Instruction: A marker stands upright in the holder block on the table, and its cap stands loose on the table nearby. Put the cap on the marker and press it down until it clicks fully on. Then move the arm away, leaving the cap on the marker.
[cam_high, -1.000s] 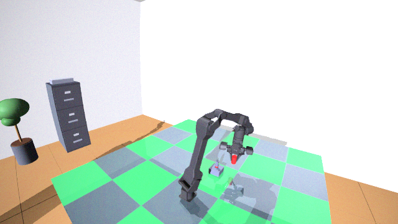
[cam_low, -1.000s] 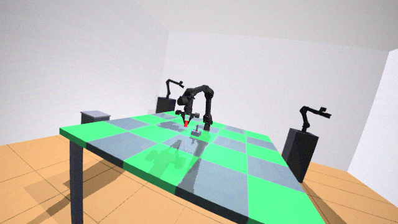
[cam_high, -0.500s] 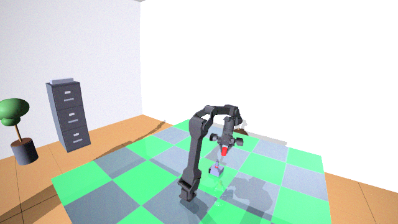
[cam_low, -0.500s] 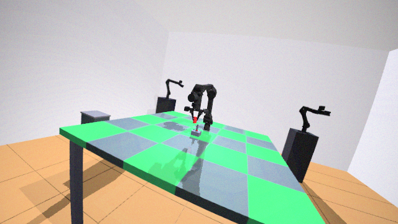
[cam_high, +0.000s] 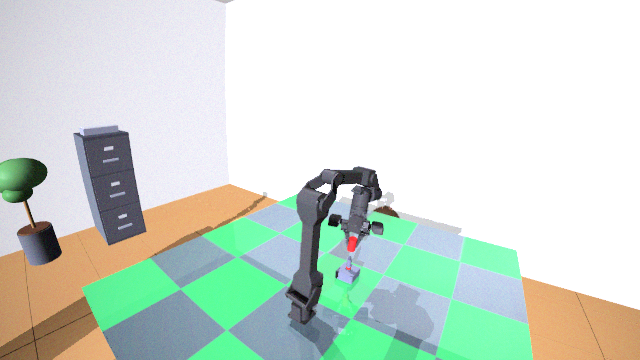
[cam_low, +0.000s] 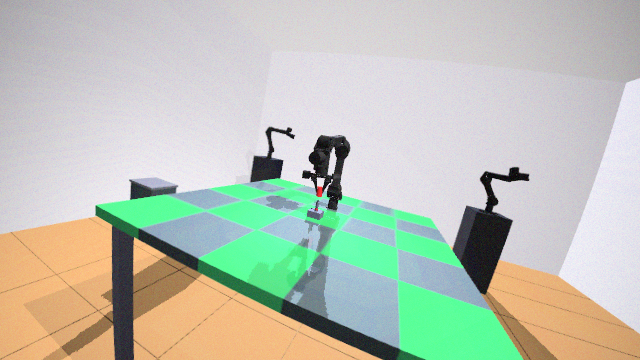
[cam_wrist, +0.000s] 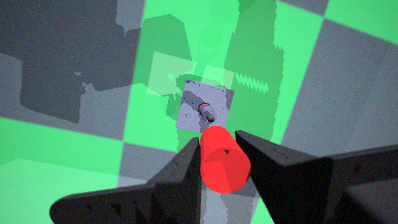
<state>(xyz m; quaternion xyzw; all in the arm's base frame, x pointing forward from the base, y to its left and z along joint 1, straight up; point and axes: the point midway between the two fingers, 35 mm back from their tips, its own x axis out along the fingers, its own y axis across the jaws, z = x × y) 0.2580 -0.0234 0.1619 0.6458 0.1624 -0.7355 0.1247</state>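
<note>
Right now the grey marker is 6 cm below my gripper tip and 1 cm behind it. From my gripper tip the other things lie so: red cap (1 cm ahead, 1 cm above); then grey holder block (11 cm below, 1 cm behind).
</note>
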